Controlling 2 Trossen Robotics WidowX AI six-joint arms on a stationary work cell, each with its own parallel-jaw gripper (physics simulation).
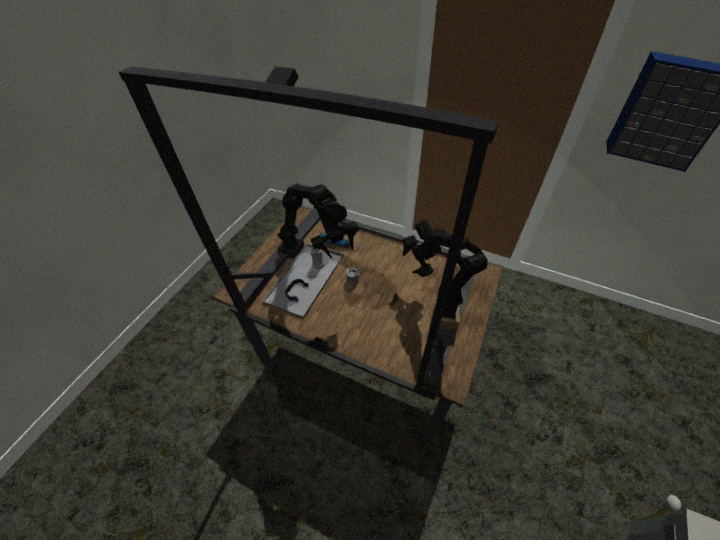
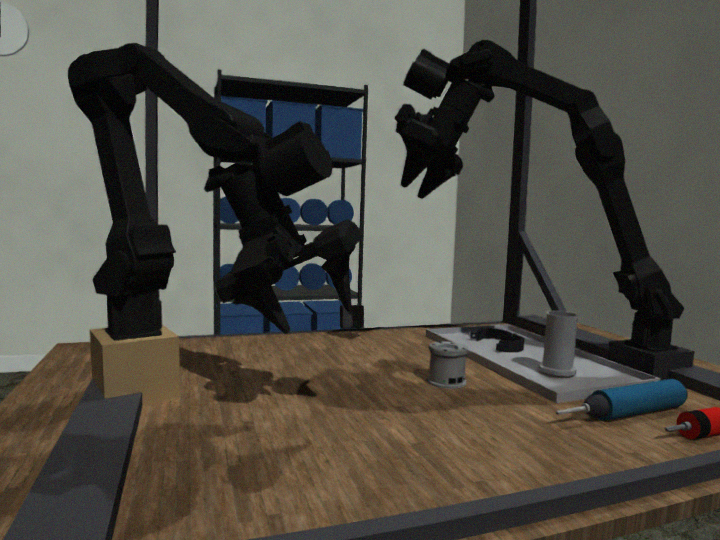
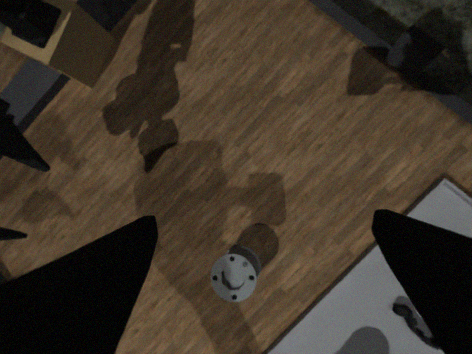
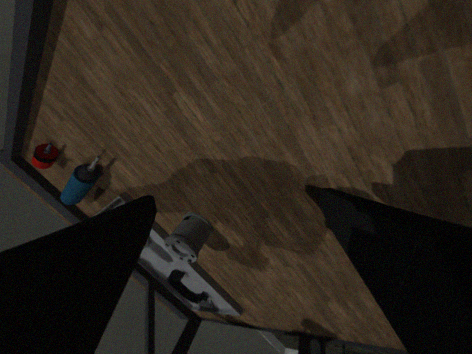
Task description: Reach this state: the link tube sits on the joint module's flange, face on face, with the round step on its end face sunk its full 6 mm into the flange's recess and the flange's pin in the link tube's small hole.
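Frame: origin at the left arm's base, x ahead, y left, z up, level; metres.
Where they show: left gripper, fingertip midpoint: [image 1: 342, 253] [image 2: 411, 192] [image 3: 263, 222]; right gripper, fingertip midpoint: [image 1: 408, 263] [image 2: 317, 321] [image 3: 37, 201] [image 4: 238, 199]; left arm's base, origin of the base link: [image 1: 290, 244] [image 2: 650, 346]; right arm's base, origin of the base link: [image 1: 447, 311] [image 2: 133, 332] [image 3: 37, 22].
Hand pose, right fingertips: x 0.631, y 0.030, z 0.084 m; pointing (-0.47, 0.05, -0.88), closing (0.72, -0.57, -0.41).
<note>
Things, the pixels of their top centre, and the offset from my right fingertips. "spot": a spot on its surface instead.
- link tube, middle of its top: [image 2: 562, 313] [image 1: 315, 249] dx -0.449, dy -0.065, dz -0.023 m
- tray, middle of its top: [image 3: 399, 351] [image 2: 526, 350] [image 4: 163, 266] [image 1: 305, 276] dx -0.465, dy -0.169, dz -0.117 m
- joint module, middle of its top: [image 3: 232, 278] [image 2: 448, 344] [image 4: 178, 252] [image 1: 352, 271] dx -0.244, dy -0.090, dz -0.069 m
- black curved part, surface spot: [image 2: 510, 341] spot: dx -0.451, dy -0.203, dz -0.107 m
- blue screwdriver, surface spot: [image 2: 639, 399] spot: dx -0.423, dy +0.127, dz -0.104 m
- wooden block, middle of its top: [image 2: 133, 332] [image 3: 37, 22] [image 1: 447, 311] dx +0.230, dy -0.155, dz -0.041 m
The link tube [image 1: 316, 257] [image 2: 560, 342], a grey cylinder with a wider rim at its bottom, stands upright on the tray [image 1: 311, 290] [image 2: 604, 370]. The joint module [image 1: 351, 275] [image 2: 447, 367] [image 3: 234, 278] [image 4: 192, 232], a short grey cylinder, stands on the wooden table beside the tray, apart from the tube; its flange faces up, with a ring of small holes. My left gripper [image 1: 340, 252] [image 2: 411, 191] [image 3: 263, 222] is open and empty, high above the module. My right gripper [image 1: 409, 263] [image 2: 318, 327] [image 4: 238, 199] is open and empty, off to the module's side.
A black curved part [image 1: 289, 287] [image 2: 510, 341] [image 4: 182, 287] lies on the tray. A blue screwdriver [image 2: 639, 399] [image 4: 79, 186] and a red one [image 2: 700, 423] [image 4: 45, 156] lie near the tray. A wooden block [image 2: 136, 366] [image 3: 82, 50] is under the right arm.
</note>
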